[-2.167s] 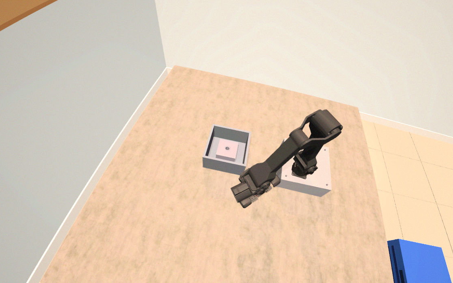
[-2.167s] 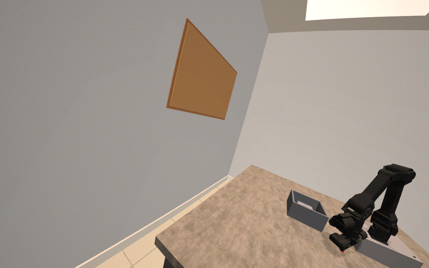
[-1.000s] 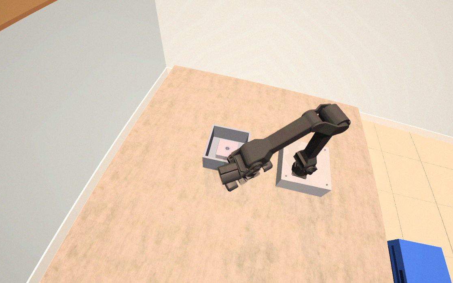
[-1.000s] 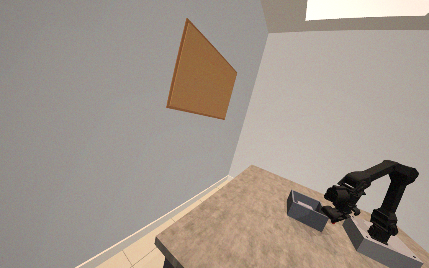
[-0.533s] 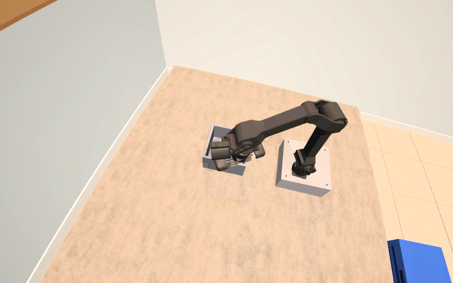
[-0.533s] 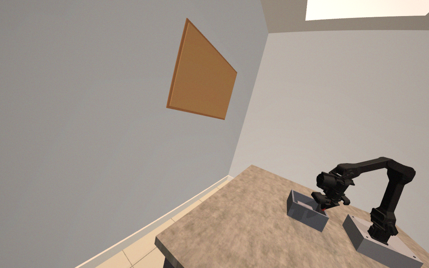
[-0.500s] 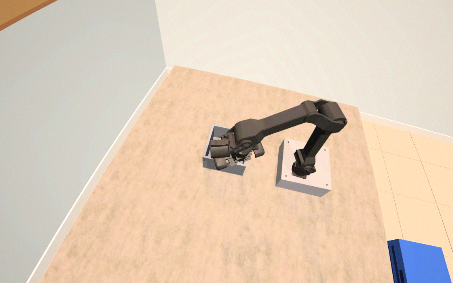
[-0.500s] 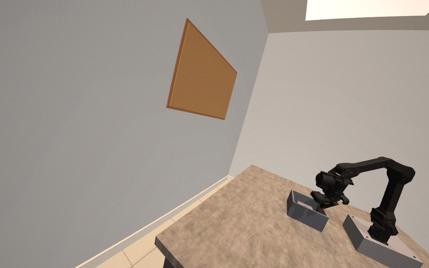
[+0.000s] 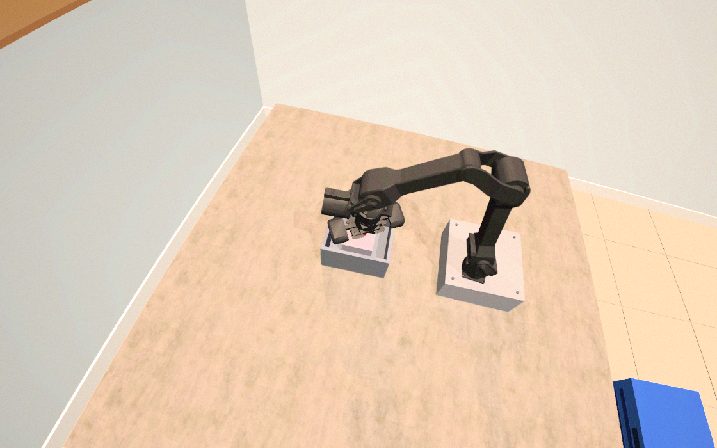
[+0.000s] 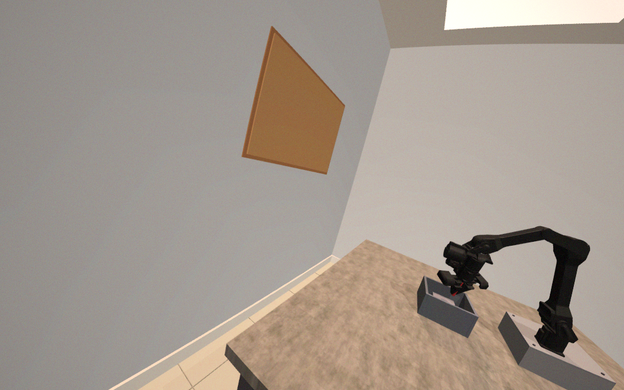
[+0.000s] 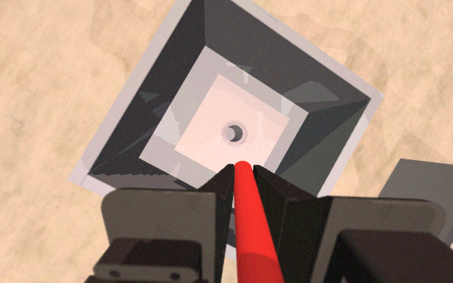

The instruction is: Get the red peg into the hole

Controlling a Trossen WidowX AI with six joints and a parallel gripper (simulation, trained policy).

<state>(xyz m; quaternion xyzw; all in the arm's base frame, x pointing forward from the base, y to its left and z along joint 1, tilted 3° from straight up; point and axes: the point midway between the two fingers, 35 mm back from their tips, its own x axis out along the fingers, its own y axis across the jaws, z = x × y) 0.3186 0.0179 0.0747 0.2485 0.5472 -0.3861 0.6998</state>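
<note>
The red peg is 30 mm above my gripper tip and 10 mm to the left of it. The rest, counted from my gripper tip: pale plate: 70 mm below, 20 mm to the right, 10 mm ahead; then grey box: 90 mm below, 20 mm to the right, 10 mm ahead.
</note>
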